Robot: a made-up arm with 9 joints. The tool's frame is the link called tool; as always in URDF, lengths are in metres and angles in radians. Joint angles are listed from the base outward.
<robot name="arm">
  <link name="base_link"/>
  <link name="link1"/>
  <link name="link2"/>
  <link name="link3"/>
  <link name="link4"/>
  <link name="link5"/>
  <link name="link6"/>
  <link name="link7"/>
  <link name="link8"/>
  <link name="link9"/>
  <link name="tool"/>
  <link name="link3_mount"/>
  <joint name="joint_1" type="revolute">
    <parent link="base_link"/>
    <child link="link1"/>
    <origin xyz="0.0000 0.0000 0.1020" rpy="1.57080 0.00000 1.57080"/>
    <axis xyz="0 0 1"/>
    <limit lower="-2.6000" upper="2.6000"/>
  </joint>
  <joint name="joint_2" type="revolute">
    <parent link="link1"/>
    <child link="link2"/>
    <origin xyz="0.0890 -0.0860 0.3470" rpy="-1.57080 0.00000 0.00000"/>
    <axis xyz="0 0 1"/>
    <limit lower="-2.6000" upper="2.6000"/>
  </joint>
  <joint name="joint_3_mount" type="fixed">
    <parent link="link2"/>
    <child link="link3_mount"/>
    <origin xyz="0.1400 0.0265 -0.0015"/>
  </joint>
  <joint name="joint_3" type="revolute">
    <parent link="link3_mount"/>
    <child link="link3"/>
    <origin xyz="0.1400 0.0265 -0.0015" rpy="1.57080 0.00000 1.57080"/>
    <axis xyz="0 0 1"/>
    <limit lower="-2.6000" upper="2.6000"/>
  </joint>
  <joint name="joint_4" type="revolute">
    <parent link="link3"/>
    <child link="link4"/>
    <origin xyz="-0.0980 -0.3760 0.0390" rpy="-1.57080 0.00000 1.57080"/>
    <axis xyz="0 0 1"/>
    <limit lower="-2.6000" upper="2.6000"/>
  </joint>
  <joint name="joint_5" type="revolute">
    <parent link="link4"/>
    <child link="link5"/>
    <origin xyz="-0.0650 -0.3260 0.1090" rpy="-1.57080 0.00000 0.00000"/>
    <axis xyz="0 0 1"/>
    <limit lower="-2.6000" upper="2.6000"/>
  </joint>
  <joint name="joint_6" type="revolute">
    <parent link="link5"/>
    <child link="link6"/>
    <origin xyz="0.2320 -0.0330 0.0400" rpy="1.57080 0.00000 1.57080"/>
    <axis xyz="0 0 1"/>
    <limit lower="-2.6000" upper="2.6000"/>
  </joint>
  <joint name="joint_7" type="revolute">
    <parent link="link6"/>
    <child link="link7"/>
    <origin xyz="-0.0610 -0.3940 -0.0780" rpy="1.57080 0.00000 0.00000"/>
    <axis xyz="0 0 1"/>
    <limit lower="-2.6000" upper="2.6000"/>
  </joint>
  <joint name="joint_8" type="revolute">
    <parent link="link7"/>
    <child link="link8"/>
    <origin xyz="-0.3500 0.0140 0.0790" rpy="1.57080 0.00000 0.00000"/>
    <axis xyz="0 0 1"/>
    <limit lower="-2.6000" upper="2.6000"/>
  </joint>
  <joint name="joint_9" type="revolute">
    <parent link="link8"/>
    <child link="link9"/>
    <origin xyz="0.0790 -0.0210 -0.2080" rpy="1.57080 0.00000 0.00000"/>
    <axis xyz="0 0 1"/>
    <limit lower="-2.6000" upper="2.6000"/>
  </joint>
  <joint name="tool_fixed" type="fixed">
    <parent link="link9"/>
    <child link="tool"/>
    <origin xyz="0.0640 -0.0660 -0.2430" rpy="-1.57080 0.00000 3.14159"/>
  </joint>
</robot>
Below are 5 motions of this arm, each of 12 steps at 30 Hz.
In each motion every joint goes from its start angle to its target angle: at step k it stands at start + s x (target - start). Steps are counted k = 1, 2, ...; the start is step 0. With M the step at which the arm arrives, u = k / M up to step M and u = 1 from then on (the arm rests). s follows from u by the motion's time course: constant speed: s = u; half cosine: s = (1 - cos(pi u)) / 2; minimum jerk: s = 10 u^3 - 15 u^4 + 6 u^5.
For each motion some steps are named. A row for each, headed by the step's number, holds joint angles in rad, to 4 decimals.
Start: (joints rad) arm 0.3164 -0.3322 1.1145 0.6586 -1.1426 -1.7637 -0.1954 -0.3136 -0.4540
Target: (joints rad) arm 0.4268 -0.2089 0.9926 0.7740 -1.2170 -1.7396 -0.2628 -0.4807 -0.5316
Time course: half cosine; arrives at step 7
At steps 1, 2, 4, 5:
1: 0.3219 -0.3261 1.1085 0.6643 -1.1463 -1.7625 -0.1987 -0.3219 -0.4578
2: 0.3372 -0.3090 1.0916 0.6803 -1.1566 -1.7592 -0.2081 -0.3451 -0.4686
4: 0.3839 -0.2568 1.0400 0.7291 -1.1881 -1.7490 -0.2366 -0.4157 -0.5014
5: 0.4060 -0.2321 1.0155 0.7523 -1.2030 -1.7441 -0.2501 -0.4492 -0.5170

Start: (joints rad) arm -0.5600 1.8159 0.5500 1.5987 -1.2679 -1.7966 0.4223 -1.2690 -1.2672
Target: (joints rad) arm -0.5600 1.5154 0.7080 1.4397 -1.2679 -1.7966 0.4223 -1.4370 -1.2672
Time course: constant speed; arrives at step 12
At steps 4, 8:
4: -0.5600 1.7157 0.6027 1.5457 -1.2679 -1.7966 0.4223 -1.3250 -1.2672
8: -0.5600 1.6156 0.6553 1.4927 -1.2679 -1.7966 0.4223 -1.3810 -1.2672

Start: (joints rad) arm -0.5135 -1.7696 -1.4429 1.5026 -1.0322 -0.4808 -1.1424 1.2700 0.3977
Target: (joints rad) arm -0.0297 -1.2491 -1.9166 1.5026 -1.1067 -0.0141 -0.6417 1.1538 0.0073
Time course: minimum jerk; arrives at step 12
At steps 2, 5, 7, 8, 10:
2: -0.4963 -1.7511 -1.4597 1.5026 -1.0348 -0.4642 -1.1246 1.2659 0.3838
5: -0.3458 -1.5892 -1.6071 1.5026 -1.0580 -0.3190 -0.9688 1.2297 0.2624
7: -0.1974 -1.4295 -1.7524 1.5026 -1.0809 -0.1759 -0.8153 1.1941 0.1426
8: -0.1312 -1.3583 -1.8172 1.5026 -1.0911 -0.1120 -0.7468 1.1782 0.0892
10: -0.0469 -1.2676 -1.8998 1.5026 -1.1041 -0.0307 -0.6595 1.1579 0.0212

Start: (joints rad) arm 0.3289 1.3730 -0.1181 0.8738 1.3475 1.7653 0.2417 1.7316 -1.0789
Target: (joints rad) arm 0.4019 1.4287 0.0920 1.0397 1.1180 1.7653 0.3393 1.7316 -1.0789
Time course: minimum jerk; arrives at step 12
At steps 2, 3, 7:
2: 0.3315 1.3750 -0.1106 0.8797 1.3394 1.7653 0.2452 1.7316 -1.0789
3: 0.3365 1.3788 -0.0964 0.8910 1.3237 1.7653 0.2518 1.7316 -1.0789
7: 0.3766 1.4094 0.0192 0.9822 1.1975 1.7653 0.3055 1.7316 -1.0789

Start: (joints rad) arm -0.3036 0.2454 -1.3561 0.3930 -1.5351 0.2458 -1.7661 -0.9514 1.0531
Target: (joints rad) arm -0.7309 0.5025 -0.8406 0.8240 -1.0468 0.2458 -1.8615 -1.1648 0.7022
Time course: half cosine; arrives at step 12
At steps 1, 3, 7, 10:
1: -0.3109 0.2498 -1.3473 0.4003 -1.5268 0.2458 -1.7677 -0.9550 1.0471
3: -0.3662 0.2831 -1.2806 0.4561 -1.4636 0.2458 -1.7801 -0.9827 1.0017
7: -0.5725 0.4072 -1.0316 0.6643 -1.2278 0.2458 -1.8261 -1.0857 0.8322
10: -0.7023 0.4853 -0.8751 0.7951 -1.0795 0.2458 -1.8551 -1.1505 0.7257

